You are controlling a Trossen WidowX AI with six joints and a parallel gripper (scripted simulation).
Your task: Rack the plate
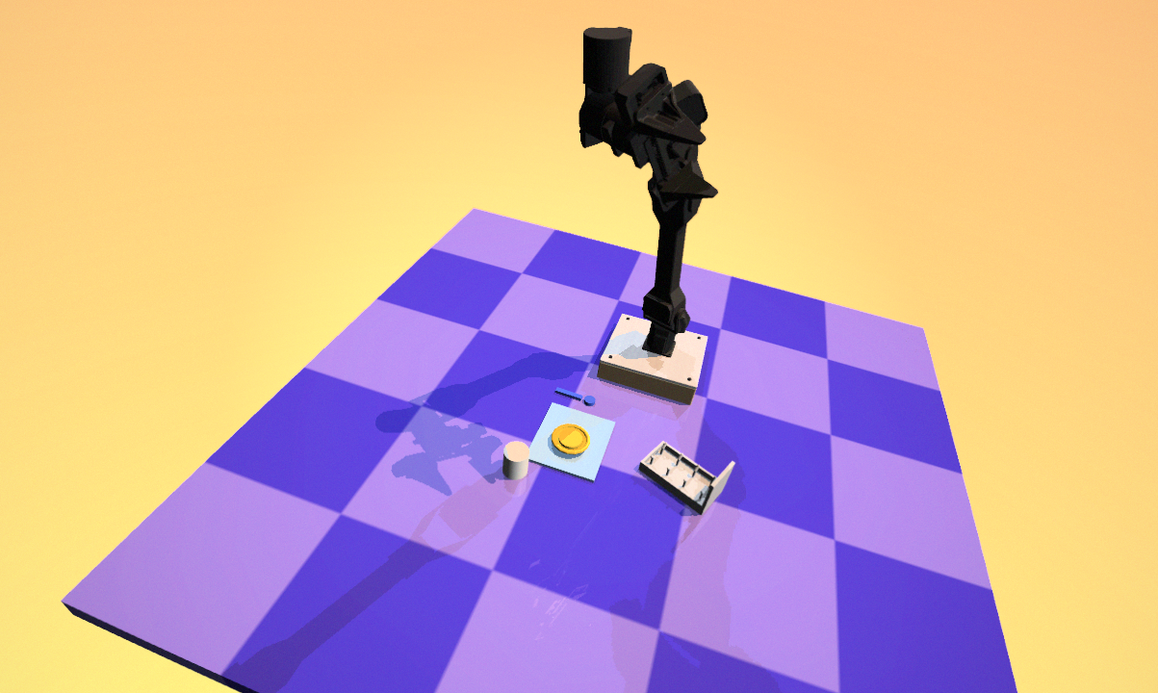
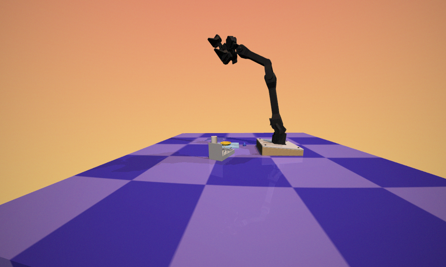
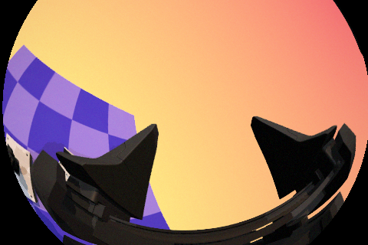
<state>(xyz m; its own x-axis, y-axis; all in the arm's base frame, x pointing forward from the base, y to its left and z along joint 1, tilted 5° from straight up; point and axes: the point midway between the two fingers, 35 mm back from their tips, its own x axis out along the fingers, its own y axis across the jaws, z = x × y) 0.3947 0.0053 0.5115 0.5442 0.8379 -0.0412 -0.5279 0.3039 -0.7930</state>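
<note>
Now: gripper tip 57 cm above the yellow plate, 12 cm to the left of it and 5 cm past it. From my gripper tip the other things lie so: blue spoon (58 cm below, 18 cm behind, 14 cm to the right); grey dish rack (56 cm below, 9 cm to the left, 6 cm behind); white cup (56 cm below, 19 cm to the right, 4 cm ahead).
</note>
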